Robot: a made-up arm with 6 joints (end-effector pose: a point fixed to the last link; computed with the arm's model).
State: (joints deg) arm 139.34 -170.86 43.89 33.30 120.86 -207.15
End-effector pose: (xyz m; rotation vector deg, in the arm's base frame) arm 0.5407 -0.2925 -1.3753 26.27 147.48 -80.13
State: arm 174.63 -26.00 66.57 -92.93 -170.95 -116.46
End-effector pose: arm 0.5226 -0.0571 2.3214 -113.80 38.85 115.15
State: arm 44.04 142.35 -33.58 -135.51 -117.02 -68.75
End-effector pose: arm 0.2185 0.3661 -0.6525 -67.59 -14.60 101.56
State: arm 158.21 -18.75 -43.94 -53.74 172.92 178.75
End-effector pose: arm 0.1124 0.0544 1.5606 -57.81 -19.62 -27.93
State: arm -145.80 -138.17 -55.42 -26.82 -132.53 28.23
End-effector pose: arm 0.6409 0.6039 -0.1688 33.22 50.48 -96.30
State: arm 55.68 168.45 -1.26 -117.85 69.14 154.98
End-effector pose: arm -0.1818 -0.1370 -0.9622 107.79 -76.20 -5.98
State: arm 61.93 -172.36 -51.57 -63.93 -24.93 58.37
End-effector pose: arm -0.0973 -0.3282 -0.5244 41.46 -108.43 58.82
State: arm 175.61 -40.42 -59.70 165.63 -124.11 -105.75
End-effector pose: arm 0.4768 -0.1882 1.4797 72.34 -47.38 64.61
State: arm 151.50 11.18 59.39 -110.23 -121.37 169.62
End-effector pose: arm -0.6706 0.3027 2.2137 -95.12 92.44 -31.41
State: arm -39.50 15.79 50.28 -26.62 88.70 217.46
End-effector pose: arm 0.5754 -0.6551 2.1358 55.17 -82.82 118.33
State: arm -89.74 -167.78 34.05 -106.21 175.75 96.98
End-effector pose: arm 0.0397 0.8382 -1.0518 97.14 -112.91 -0.12
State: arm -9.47 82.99 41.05 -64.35 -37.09 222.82
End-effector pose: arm 1.7345 -0.3578 0.2086 -123.90 -16.56 74.09
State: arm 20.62 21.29 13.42 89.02 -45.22 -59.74
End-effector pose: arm 0.9953 0.3716 1.9505 -33.23 13.56 -22.21
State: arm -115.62 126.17 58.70 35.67 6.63 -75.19
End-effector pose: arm -0.7581 -1.2877 -0.8500 88.49 0.53 -114.84
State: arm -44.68 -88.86 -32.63 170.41 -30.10 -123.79
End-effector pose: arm -0.7781 0.9858 0.9240 -66.45 -63.60 -74.40
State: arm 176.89 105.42 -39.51 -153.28 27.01 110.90
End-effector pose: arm -1.0055 -0.0849 -0.1655 -132.91 -5.04 16.50
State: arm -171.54 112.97 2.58 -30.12 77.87 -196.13
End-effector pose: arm -1.1437 -0.0337 -0.5639 35.43 147.44 -14.77
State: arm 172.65 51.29 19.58 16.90 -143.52 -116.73
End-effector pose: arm -1.5896 0.3555 1.1797 -48.98 2.18 3.96
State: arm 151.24 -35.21 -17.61 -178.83 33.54 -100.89
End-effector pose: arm 0.2660 -0.3239 1.8402 -44.67 -99.67 127.44
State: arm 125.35 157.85 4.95 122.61 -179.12 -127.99
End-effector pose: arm -0.1735 0.0993 -1.2728 -35.83 -109.21 59.03
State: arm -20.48 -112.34 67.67 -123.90 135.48 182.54
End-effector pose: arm -1.7403 0.7429 0.0221 43.54 -49.43 -40.78
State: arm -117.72 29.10 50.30 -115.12 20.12 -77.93
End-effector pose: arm -0.5220 -1.1358 1.8264 67.09 -159.46 32.58
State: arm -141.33 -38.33 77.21 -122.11 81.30 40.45
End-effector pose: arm 0.8548 0.5779 2.1511 -39.60 -155.41 -30.50
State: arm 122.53 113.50 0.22 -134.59 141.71 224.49
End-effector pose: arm -0.6724 0.8506 -0.5507 96.25 -31.49 68.22
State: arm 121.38 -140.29 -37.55 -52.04 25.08 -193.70
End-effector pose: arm 0.5769 -0.7616 -0.1774 18.04 -58.63 -4.72
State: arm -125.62 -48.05 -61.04 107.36 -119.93 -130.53
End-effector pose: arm 0.3856 0.4583 1.5014 44.85 25.31 117.60
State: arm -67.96 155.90 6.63 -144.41 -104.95 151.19
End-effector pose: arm 0.1692 -0.0799 -1.0854 69.85 14.55 -41.29
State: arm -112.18 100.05 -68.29 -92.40 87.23 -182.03
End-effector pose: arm -0.3559 -0.8903 0.2533 30.45 127.90 101.02
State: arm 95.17 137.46 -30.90 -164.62 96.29 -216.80
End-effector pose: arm -0.1965 0.5025 -0.7038 113.65 -38.91 83.81
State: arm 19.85 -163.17 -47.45 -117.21 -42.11 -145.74
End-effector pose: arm -0.5201 -0.1119 -0.4640 -53.04 -129.21 -88.52
